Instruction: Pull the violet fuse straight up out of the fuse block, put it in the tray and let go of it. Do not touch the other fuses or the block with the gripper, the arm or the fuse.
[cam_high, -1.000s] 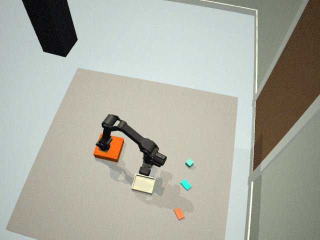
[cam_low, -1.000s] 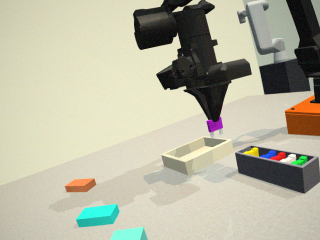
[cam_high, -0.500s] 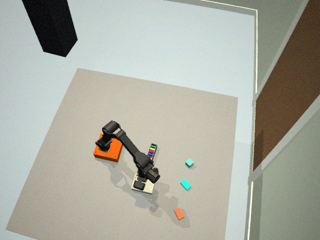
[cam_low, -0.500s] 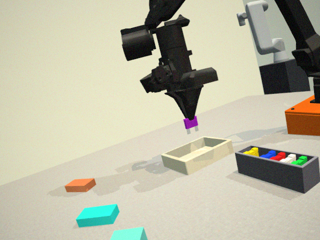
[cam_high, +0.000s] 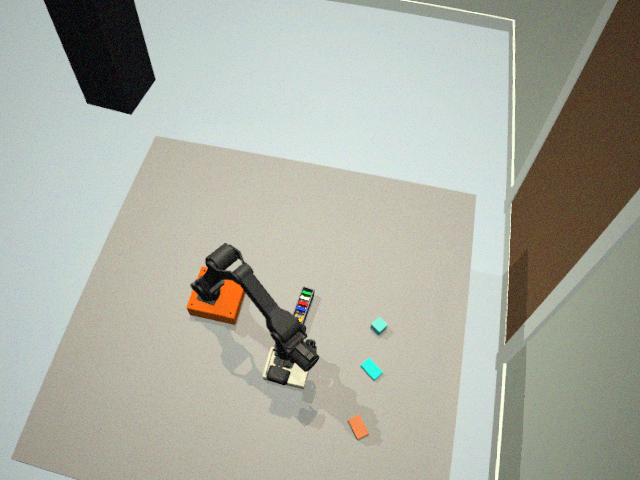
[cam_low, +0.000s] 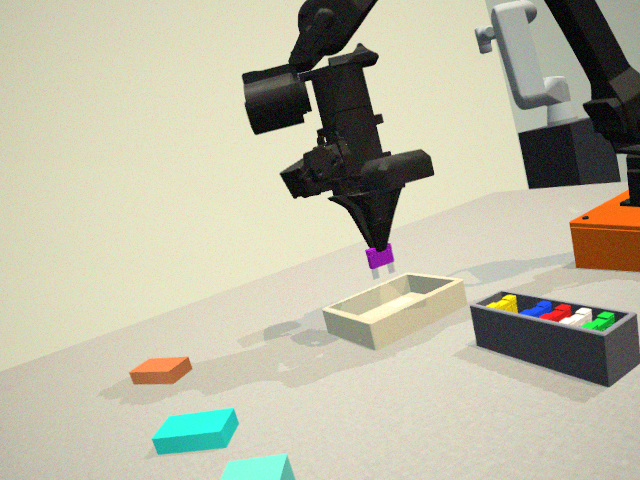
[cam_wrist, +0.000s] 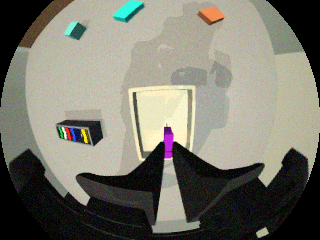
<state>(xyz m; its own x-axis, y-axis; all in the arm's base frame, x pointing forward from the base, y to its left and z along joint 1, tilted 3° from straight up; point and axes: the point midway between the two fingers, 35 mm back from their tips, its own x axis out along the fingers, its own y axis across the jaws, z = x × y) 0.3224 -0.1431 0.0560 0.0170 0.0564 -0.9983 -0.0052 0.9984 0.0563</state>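
Right now the cream tray is 8 cm below my gripper tip. The rest, counted from my gripper tip: violet fuse 1 cm below.
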